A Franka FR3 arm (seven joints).
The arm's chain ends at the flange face. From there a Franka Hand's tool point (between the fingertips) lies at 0.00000 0.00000 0.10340 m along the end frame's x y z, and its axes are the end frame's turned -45 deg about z.
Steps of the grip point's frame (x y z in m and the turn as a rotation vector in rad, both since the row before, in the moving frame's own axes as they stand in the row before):
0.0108 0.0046 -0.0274 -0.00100 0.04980 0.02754
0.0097 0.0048 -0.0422 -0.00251 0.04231 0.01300
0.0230 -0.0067 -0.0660 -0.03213 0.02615 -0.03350
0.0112 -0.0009 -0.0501 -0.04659 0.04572 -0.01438
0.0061 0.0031 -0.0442 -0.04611 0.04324 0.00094
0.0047 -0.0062 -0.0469 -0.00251 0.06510 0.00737
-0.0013 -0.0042 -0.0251 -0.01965 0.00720 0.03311
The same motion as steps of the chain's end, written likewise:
0.0071 -0.0009 -0.0273 0.03451 0.03592 0.02754
0.0070 -0.0006 -0.0421 0.02814 0.03169 0.01300
0.0073 -0.0214 -0.0659 -0.00423 0.04121 -0.03350
0.0005 -0.0086 -0.0499 -0.00062 0.06527 -0.01438
0.0000 -0.0023 -0.0440 -0.00203 0.06318 0.00094
-0.0060 -0.0032 -0.0467 0.04426 0.04781 0.00737
-0.0058 -0.0030 -0.0251 -0.00880 0.01899 0.03311

